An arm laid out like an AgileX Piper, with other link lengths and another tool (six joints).
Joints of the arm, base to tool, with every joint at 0 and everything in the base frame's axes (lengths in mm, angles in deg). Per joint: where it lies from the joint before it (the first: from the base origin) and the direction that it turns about. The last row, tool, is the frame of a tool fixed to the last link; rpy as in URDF.
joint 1: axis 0 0 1 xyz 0 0 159.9
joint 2: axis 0 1 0 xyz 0 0 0
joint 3: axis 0 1 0 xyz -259.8 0 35.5
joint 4: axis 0.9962 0 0.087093 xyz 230.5 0 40.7
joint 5: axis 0 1 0 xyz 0 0 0
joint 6: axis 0.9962 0 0.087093 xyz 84.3 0 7.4
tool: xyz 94.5 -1 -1.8 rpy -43.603 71.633 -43.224
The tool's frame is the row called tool.
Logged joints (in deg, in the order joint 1, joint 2, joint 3, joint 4, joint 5, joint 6), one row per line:
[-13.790, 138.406, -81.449, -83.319, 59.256, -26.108]
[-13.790, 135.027, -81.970, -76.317, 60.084, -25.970]
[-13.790, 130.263, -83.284, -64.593, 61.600, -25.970]
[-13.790, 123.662, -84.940, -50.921, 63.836, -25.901]
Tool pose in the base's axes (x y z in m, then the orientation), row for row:
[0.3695, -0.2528, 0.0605, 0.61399, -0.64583, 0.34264, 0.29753]
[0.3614, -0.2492, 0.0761, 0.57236, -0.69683, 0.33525, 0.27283]
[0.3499, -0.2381, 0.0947, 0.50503, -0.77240, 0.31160, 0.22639]
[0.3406, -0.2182, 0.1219, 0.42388, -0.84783, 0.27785, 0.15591]
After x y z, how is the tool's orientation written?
As a quaternion, x y z w.
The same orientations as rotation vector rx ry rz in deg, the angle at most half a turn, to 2 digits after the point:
[93.50, -98.35, 52.18]
[88.25, -107.44, 51.69]
[79.76, -121.99, 49.21]
[69.54, -139.10, 45.59]

